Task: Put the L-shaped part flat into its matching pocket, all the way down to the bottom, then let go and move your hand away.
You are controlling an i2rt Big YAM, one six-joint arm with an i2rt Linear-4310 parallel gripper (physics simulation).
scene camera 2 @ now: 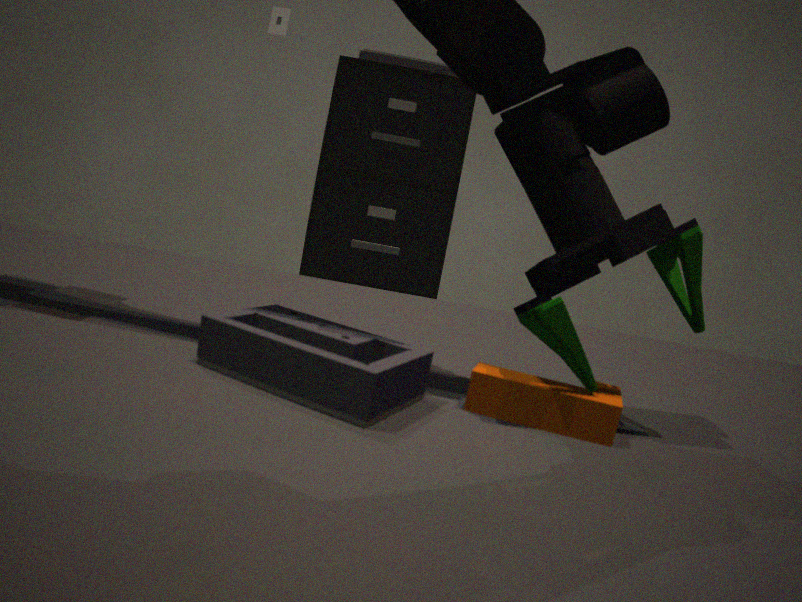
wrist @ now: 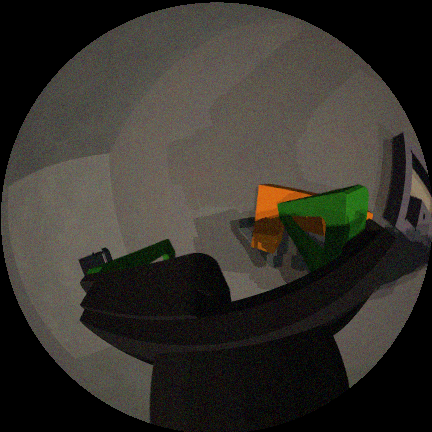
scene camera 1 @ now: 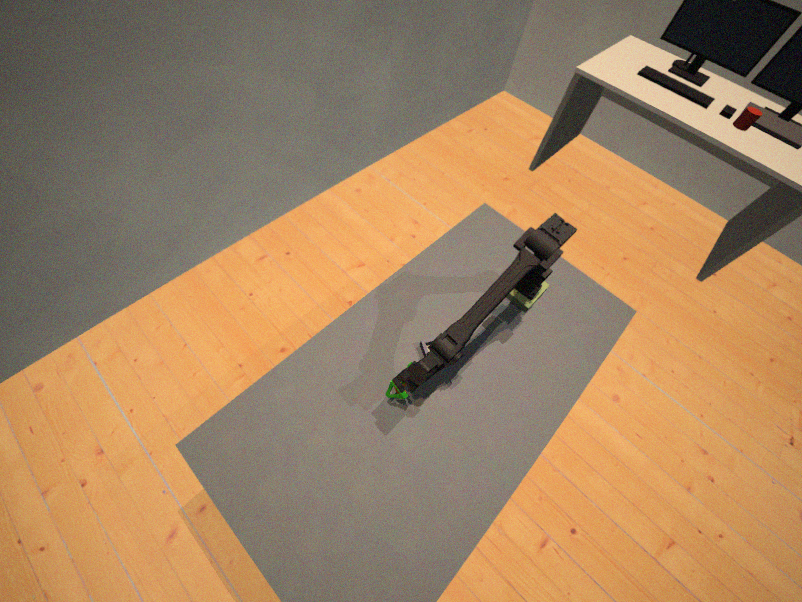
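Pixels of known places: gripper, between the fingertips: [scene camera 2: 648, 361] [wrist: 223, 228] [scene camera 1: 394, 388]; arm's base, origin of its link: [scene camera 1: 523, 285].
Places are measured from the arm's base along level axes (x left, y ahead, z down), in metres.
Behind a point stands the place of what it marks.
The orange L-shaped part [scene camera 2: 540, 409] @[x -0.120, y 0.607, z 0.022 m] [wrist: 270, 200] @[x -0.127, y 0.652, z 0.007 m] lies low on the mat, beside the grey pocket block and outside it. The block [scene camera 2: 288, 361] @[x -0.128, y 0.430, z 0.011 m] [wrist: 406, 190] has a dark pocket open at its top; in scene camera 1 a small piece of the block [scene camera 1: 424, 349] @[x -0.130, y 0.500, z 0.002 m] shows beside the arm. My gripper [scene camera 1: 401, 387] @[x -0.116, y 0.685, z -0.023 m] [scene camera 2: 646, 360] @[x -0.116, y 0.685, z -0.023 m] [wrist: 223, 228] @[x -0.116, y 0.685, z -0.023 m] is open, its green fingers wide apart. In scene camera 2 one fingertip overlaps the part's top near its right end, and the other hangs higher to the right. Contact is not clear. In the wrist view a finger hides much of the part.
The grey mat [scene camera 1: 362, 492] @[x 0.012, y 0.969, z 0.037 m] lies on the wooden floor. The arm's green-yellow base plate [scene camera 1: 535, 299] @[x 0.071, y 0.026, z 0.001 m] is at the mat's far end. A white desk [scene camera 1: 621, 64] with monitors and a red cup [scene camera 1: 746, 118] stands beyond. A dark drawer cabinet [scene camera 2: 388, 174] is in the background.
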